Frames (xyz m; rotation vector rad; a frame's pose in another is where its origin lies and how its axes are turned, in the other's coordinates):
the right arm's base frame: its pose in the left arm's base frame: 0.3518 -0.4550 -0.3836 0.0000 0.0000 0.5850
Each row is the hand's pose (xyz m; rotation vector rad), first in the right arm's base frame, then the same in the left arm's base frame.
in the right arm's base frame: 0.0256 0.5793 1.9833 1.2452 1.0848 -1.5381
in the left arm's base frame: 0.0533 0.0421 1.5997 0.8207 1.3043 -1.0866
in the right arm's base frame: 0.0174 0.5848 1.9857 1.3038 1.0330 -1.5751
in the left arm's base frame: 0.0434 0.0422 1.6021 0.8850 1.2710 -1.1256
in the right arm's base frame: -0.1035 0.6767 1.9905 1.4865 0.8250 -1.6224
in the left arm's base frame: -0.1082 0.0520 1.6069 1.1004 1.1312 -1.1792
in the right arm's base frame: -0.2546 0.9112 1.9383 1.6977 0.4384 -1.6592
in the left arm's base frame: -0.3636 0.1641 1.5547 1.3880 0.8418 -1.2255
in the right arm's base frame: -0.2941 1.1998 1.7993 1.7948 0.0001 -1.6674
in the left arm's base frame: -0.5559 0.3829 1.4157 1.5896 0.4788 -1.2413
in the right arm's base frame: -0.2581 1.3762 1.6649 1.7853 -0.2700 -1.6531
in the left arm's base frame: -0.6233 0.5498 1.2813 1.6544 0.2372 -1.2291
